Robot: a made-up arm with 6 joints.
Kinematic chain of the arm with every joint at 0, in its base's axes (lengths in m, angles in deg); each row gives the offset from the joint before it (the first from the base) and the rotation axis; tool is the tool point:
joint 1: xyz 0 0 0.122 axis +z
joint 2: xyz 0 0 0 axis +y
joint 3: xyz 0 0 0.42 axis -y
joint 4: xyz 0 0 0 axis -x
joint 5: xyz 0.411 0 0 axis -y
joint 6: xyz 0 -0.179 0 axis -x
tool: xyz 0 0 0
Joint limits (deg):
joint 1: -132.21..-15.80
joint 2: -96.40..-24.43
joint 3: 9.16..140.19
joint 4: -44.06..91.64
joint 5: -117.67..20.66
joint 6: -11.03..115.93
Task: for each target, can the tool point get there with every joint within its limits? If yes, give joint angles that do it. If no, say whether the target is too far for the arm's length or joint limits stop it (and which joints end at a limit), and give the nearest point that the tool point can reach.
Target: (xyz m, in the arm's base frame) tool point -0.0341 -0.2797 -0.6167
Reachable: no: joint limits stop it (at a limit: joint 1, joint 2, joint 3) | nearest point -0.5009 0.0782 -0.3605 | short by 0.642 m
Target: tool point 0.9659 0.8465 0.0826
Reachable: no: too far | nearest point 0.5869 0.6394 0.0952 | short by 0.432 m
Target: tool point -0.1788 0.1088 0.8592
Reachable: yes | joints -89.37 -34.56 40.48 -7.11 -53.06 83.01
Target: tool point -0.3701 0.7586 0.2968
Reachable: yes | joints -68.19 -84.13 56.37 69.80 -15.23 62.90
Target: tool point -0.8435 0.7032 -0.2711
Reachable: no: too far | nearest point -0.6275 0.5231 -0.1281 | short by 0.316 m
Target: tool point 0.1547 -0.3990 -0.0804
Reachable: no: joint limits stop it (at a limit: joint 2, joint 3, joint 4) | nearest point 0.0977 -0.2519 0.6281 | short by 0.726 m
